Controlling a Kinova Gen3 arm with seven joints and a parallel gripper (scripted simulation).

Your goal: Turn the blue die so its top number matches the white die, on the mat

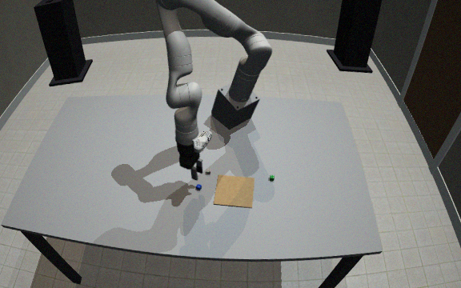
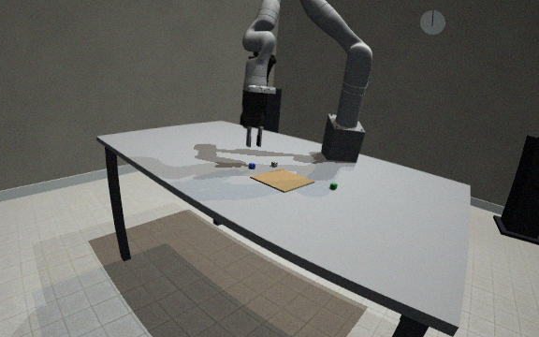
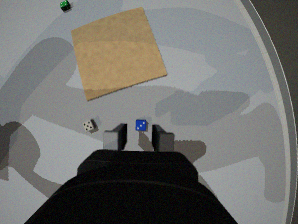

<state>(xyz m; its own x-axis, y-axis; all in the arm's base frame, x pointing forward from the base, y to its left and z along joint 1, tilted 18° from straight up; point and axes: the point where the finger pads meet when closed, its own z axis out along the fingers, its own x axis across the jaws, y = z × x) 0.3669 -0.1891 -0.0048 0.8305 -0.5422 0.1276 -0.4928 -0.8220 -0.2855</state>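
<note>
Right now my hand is 80 mm above the blue die. From my hand the other things lie so: white die: 80 mm below, 70 mm behind, 40 mm to the left; green die: 280 mm to the left, 80 mm below, 20 mm behind; tan mat: 130 mm to the left, 90 mm below, 20 mm ahead.
</note>
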